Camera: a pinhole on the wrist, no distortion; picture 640 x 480 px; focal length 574.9 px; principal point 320.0 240.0 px. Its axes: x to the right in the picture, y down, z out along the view. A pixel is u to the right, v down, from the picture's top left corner.
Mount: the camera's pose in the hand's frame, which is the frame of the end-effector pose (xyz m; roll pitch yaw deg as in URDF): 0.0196 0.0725 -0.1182 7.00 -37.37 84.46
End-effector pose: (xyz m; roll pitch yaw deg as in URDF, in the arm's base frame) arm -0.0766 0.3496 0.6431 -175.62 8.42 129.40
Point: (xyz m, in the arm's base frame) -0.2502 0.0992 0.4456
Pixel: 235.9 357.5
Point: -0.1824 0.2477 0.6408
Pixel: 91.6 333.9
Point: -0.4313 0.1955 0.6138
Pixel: outside the picture
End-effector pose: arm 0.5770 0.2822 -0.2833 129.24 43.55 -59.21
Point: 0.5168 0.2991 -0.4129
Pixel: 384.4 203.0
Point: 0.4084 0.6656 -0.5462
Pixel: 166.3 403.6
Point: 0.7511 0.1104 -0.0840
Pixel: behind the camera
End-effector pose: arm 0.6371 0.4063 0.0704 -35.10 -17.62 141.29
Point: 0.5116 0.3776 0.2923
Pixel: 552.2 75.9
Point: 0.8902 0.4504 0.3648
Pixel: 111.8 373.6
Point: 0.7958 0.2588 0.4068
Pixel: 361.2 418.8
